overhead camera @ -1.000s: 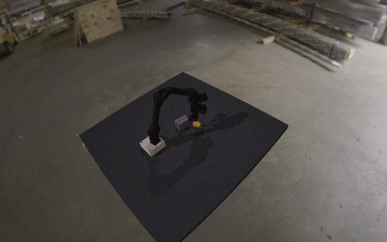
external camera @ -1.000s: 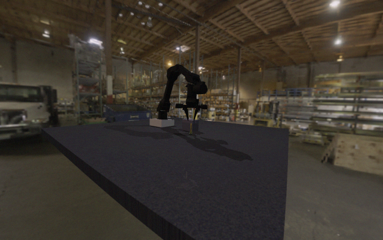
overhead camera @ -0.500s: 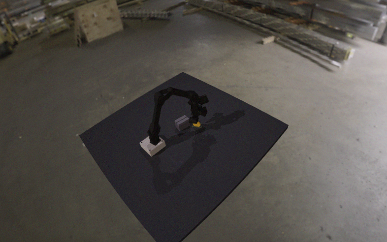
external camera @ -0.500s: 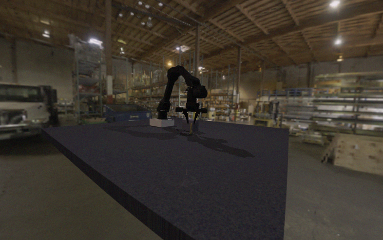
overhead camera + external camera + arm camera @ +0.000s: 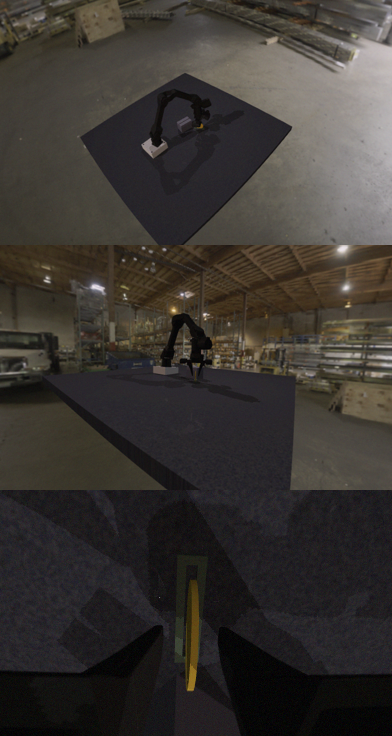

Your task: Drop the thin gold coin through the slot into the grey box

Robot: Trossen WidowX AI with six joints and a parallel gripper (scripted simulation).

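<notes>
The gold coin lies right at my gripper tip.
</notes>
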